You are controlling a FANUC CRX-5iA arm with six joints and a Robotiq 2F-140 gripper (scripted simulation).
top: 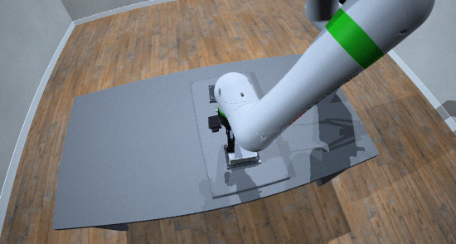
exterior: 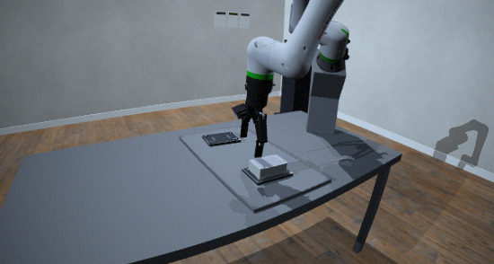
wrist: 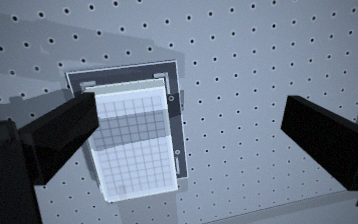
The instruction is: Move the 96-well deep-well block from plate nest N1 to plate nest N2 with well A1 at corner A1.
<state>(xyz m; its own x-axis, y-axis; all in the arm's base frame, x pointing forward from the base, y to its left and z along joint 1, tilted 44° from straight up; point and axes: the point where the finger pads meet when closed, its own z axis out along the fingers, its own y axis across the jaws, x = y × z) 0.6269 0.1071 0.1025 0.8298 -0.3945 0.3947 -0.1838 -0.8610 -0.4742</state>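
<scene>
Now: hand 8 cm above the white 96-well deep-well block, 6 cm to the right of it and 5 cm past it. Round my hand: plate nest (33 cm to the right, 11 cm below, 3 cm behind).
</scene>
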